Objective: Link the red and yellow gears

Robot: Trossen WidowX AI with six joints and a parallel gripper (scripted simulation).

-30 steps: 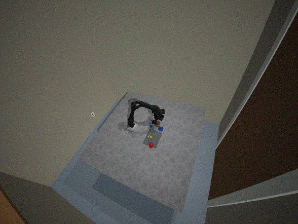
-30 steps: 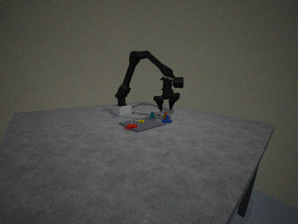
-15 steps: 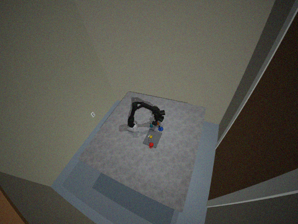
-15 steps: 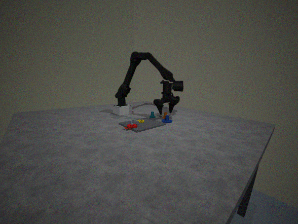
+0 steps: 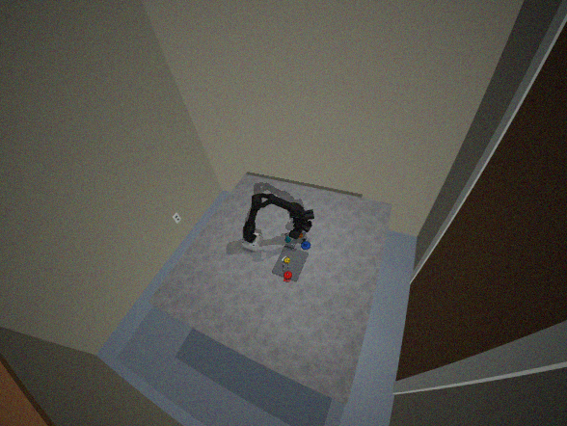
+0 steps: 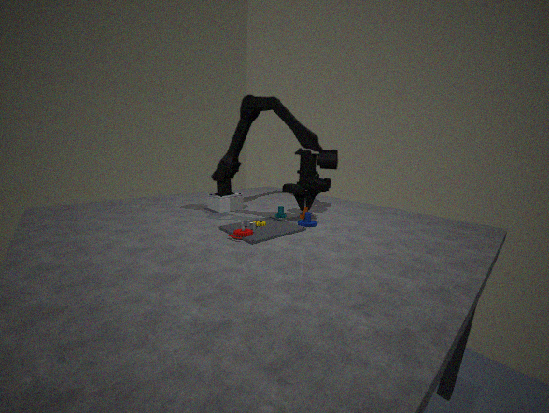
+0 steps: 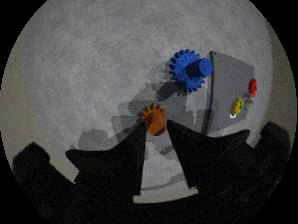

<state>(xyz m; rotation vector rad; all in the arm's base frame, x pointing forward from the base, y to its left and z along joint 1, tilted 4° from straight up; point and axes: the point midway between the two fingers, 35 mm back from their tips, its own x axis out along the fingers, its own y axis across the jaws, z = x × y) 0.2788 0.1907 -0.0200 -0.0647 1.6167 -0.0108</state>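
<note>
Now: gripper tip 30 cm to the left of the red gear, 7 cm short of it and 1 cm above it. The rest, counted from my gripper tip: small teal gear (7 cm to the right, 6 cm behind, 1 cm below); then blue gear (7 cm ahead, 5 cm to the right, 1 cm below); then orange gear (1 cm below).
</note>
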